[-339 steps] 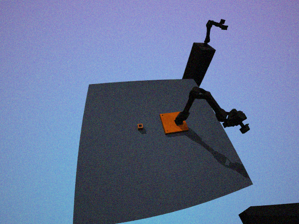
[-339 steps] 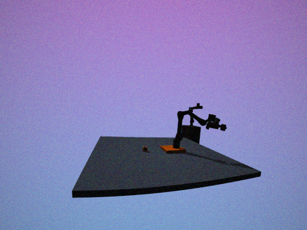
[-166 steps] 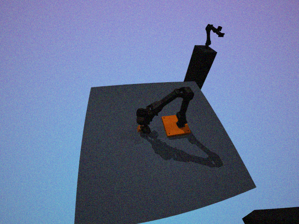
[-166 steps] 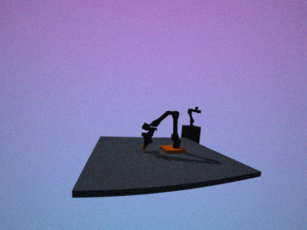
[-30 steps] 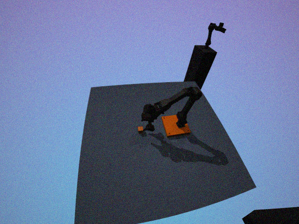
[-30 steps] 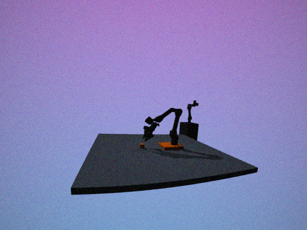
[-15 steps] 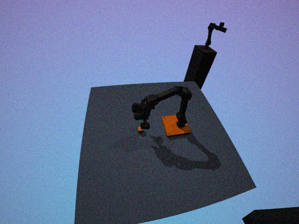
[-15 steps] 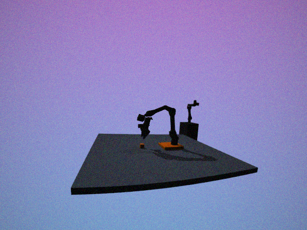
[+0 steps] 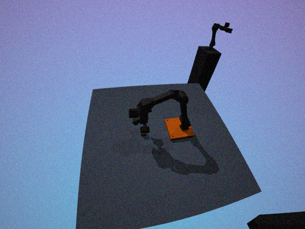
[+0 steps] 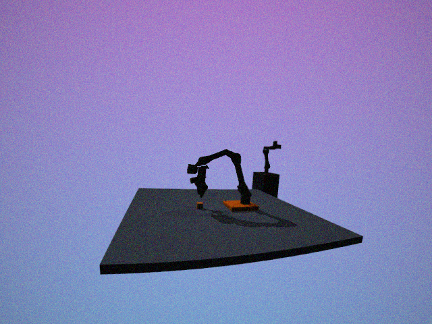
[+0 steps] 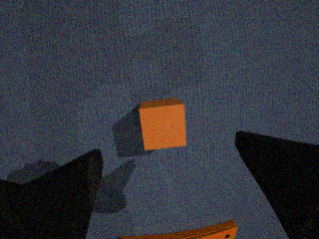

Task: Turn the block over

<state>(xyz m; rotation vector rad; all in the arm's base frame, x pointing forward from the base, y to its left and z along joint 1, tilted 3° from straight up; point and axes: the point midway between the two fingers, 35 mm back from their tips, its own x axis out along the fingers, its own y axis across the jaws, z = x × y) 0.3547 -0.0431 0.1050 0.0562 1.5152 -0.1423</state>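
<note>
Right now the orange block is 7 cm below my gripper tip and 1 cm behind it.
</note>
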